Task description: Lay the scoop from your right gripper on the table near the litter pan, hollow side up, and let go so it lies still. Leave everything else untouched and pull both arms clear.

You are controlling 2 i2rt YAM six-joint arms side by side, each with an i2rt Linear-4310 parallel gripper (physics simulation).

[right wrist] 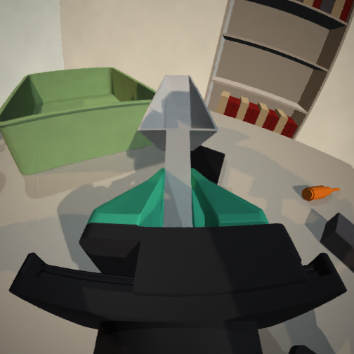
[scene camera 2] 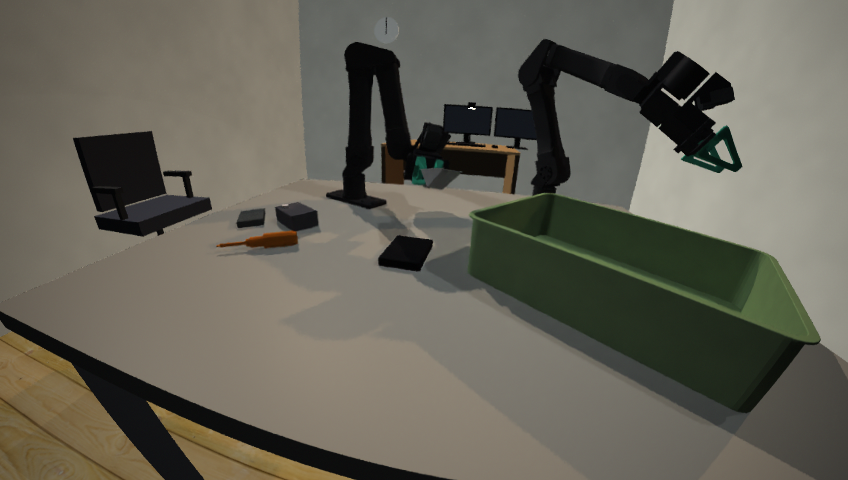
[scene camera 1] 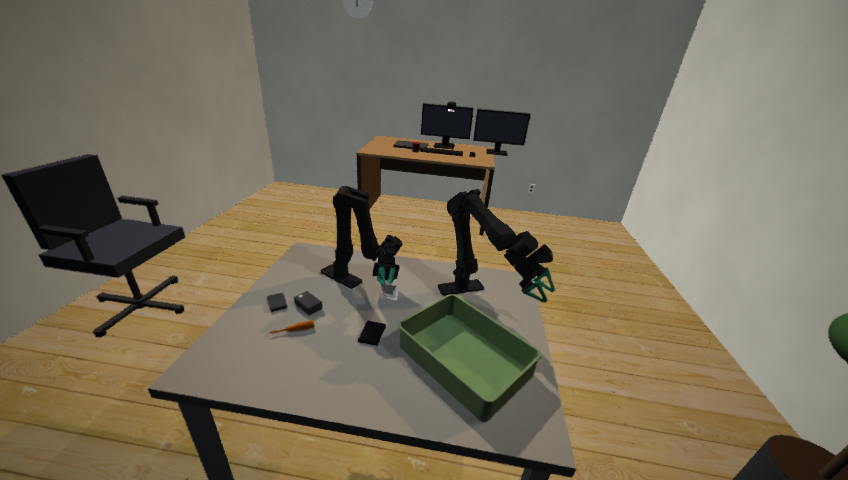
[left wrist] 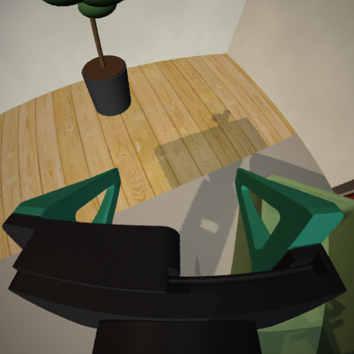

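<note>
A light grey scoop is held above the table between the fingers of my right gripper, which is shut on its handle. In the right wrist view the hollow side of the scoop shows and its blade points away from the gripper. The green litter pan stands on the table, to the right of the scoop in scene camera 1. My left gripper is open and empty, raised beyond the pan's far side near the table's edge.
A flat black box lies between the pan and an orange screwdriver. A dark box and a smaller dark block lie near the right arm's base.
</note>
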